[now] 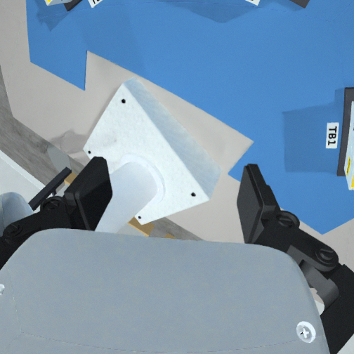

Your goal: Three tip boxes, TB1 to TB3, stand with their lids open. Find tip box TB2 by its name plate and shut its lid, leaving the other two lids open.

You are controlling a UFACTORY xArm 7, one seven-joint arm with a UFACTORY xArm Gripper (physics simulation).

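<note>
A tip box with the name plate TB1 shows in part at the right edge, with a dark edge and yellow marks; its white plate lies on the blue surface. Parts of other dark-edged things with white plates are cut off at the top edge, at the upper left and upper right; their names cannot be read in full. TB2's name cannot be made out. My gripper is open and empty, its black fingers wide apart, high above the table and to the left of TB1.
The white base plate of the robot's own arm, with its round column, stands left of the middle, below the fingers. A blue mat covers much of the light table. The grey floor shows at the left.
</note>
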